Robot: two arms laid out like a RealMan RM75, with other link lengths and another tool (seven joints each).
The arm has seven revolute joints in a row. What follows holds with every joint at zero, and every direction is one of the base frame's.
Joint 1 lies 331.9 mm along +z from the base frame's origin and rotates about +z.
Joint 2 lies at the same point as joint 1 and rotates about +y.
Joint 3 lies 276.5 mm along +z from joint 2 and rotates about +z.
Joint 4 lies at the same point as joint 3 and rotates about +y.
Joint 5 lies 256.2 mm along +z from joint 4 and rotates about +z.
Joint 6 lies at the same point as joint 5 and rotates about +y.
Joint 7 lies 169.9 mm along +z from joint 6 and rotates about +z.
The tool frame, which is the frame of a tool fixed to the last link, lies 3 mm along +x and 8 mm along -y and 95 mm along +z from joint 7; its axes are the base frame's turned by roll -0.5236, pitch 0 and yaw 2.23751 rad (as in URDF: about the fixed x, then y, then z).
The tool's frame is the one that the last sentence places.
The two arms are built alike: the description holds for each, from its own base.
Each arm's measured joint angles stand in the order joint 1, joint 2, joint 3, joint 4, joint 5, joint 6, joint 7.
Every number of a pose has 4 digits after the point. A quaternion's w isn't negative.
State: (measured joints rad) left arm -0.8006 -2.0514 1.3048 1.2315 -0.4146 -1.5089 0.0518; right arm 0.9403 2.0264 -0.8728 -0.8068 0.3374 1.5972 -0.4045
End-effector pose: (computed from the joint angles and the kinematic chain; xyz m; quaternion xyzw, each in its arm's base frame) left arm -0.2118 0.5035 0.0116 0.7867 -0.3981 -0.4265 0.2019; right arm 0.2748 0.4703 0.0023 0.1028 0.9133 0.3123 0.2404
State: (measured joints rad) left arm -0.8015 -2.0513 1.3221 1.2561 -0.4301 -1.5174 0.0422; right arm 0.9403 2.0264 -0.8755 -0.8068 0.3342 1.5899 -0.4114
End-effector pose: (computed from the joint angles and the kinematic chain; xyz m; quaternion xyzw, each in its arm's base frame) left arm -0.2012 0.5019 0.0097 0.7839 -0.4074 -0.4241 0.1989; right arm 0.2757 0.4721 0.0027 0.0975 0.9127 0.3148 0.2415
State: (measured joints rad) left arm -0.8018 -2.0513 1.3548 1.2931 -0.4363 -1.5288 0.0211; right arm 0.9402 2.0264 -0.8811 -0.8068 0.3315 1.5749 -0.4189
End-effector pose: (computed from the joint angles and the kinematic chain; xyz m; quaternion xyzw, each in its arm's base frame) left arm -0.1890 0.4993 0.0079 0.7774 -0.4170 -0.4280 0.1964; right arm 0.2768 0.4757 0.0032 0.0902 0.9112 0.3204 0.2426
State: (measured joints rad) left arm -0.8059 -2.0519 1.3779 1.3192 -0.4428 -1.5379 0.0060; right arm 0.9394 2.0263 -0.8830 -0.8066 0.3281 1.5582 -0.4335
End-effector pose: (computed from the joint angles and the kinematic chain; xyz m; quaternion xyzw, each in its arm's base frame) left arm -0.1780 0.4971 0.0058 0.7722 -0.4258 -0.4296 0.1945; right arm 0.2782 0.4798 0.0040 0.0809 0.9100 0.3265 0.2425
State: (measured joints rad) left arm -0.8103 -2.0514 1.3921 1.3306 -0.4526 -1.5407 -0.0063; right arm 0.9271 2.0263 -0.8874 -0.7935 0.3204 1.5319 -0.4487
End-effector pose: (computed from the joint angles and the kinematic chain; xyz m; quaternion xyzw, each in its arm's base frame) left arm -0.1706 0.4957 0.0034 0.7707 -0.4308 -0.4279 0.1930; right arm 0.2885 0.4798 0.0028 0.0772 0.9077 0.3299 0.2475
